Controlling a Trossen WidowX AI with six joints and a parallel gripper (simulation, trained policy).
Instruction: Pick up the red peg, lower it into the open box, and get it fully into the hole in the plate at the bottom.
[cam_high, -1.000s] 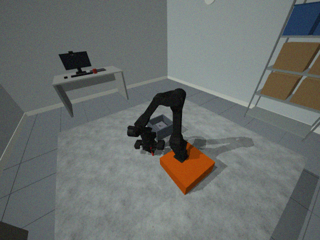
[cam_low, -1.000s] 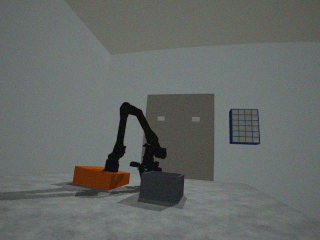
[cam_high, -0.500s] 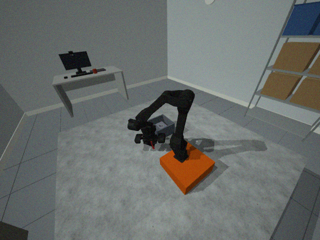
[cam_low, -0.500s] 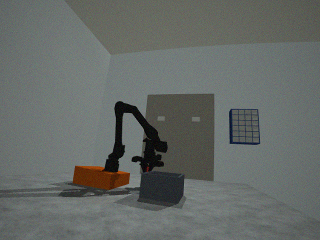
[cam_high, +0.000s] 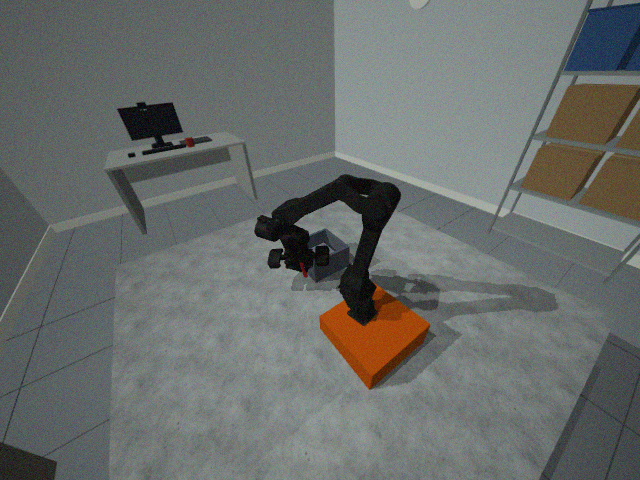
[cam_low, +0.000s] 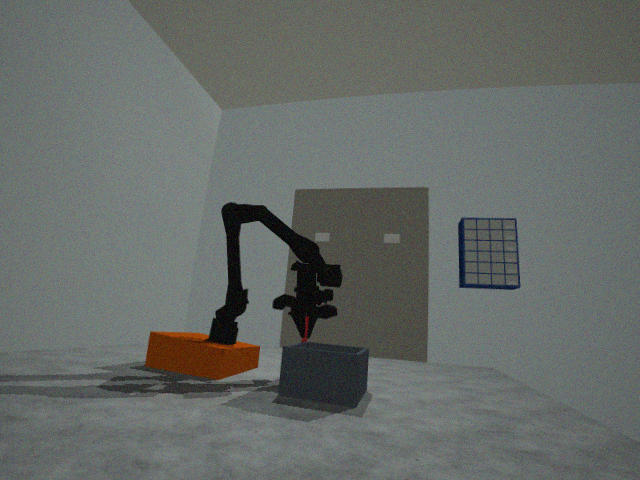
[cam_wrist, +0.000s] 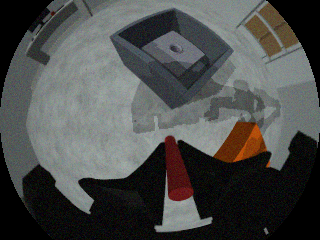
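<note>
My gripper tip is now 140 mm to the left of the plate, 70 mm short of it and 60 mm above it. The rest, counted from my gripper tip: red peg: 20 mm above, 10 mm to the left; grey box: 140 mm to the right, 80 mm below, 70 mm ahead.
</note>
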